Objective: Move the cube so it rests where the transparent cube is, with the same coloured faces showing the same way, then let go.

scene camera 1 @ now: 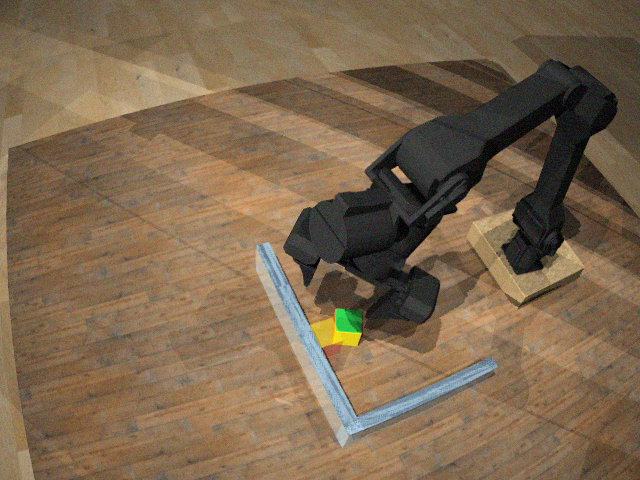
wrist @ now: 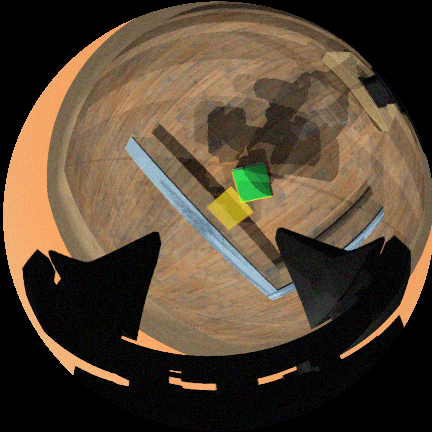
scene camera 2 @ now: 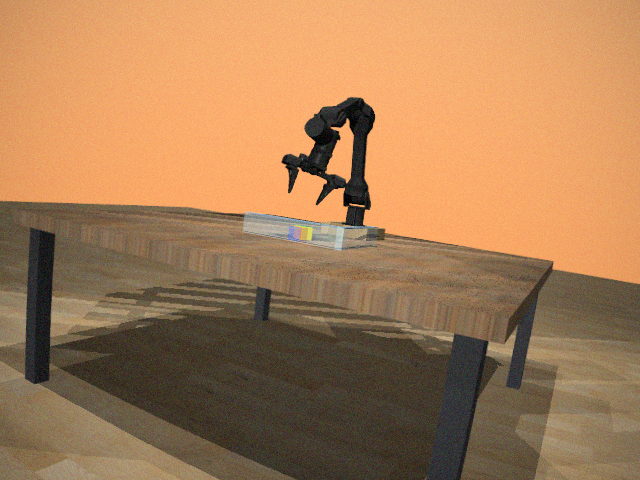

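Seen in the pictures: gripper, fingertip midpoint: (scene camera 1: 337,299) (wrist: 218,236) (scene camera 2: 302,199); arm's base at its link origin: (scene camera 1: 522,257) (scene camera 2: 354,225).
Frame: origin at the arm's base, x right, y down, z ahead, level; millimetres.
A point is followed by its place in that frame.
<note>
The solid cube (scene camera 1: 348,326) @[z 339, x -58, y 2 mm] (wrist: 252,183) @[z 335, x -50, y 2 mm] rests on the table with a green face up and a yellow side facing scene camera 1. The transparent cube (scene camera 1: 323,331) @[z 375, x -59, y 2 mm] (wrist: 229,209) @[z 374, x -63, y 2 mm] has a yellow face up and a reddish side in scene camera 1. It lies right beside the solid cube, turned differently, between it and the long blue bar. In scene camera 2 both show through the bar as a small coloured patch, blue and purple at left, orange and yellow at right. My gripper (scene camera 1: 337,300) @[z 366, x -58, y -75 mm] (scene camera 2: 303,197) @[z 366, x -58, y -75 mm] (wrist: 218,236) @[z 366, x -58, y -75 mm] is open and empty, above the table and the cubes.
A light blue L-shaped barrier has a long bar (scene camera 1: 305,330) @[z 403, x -63, y -18 mm] (scene camera 2: 268,224) @[z 427, x 5, y 7 mm] (wrist: 197,220) @[z 406, x -51, y -19 mm] close beside the transparent cube and a shorter bar (scene camera 1: 429,392) @[z 267, x -194, y -18 mm] joined at one corner. The arm stands on a tan base block (scene camera 1: 547,285) @[z -23, x -66, y 0 mm] on the wooden table (scene camera 1: 129,310) @[z 652, x 46, y 41 mm] (scene camera 2: 413,273) @[z 502, x -496, y 41 mm].
</note>
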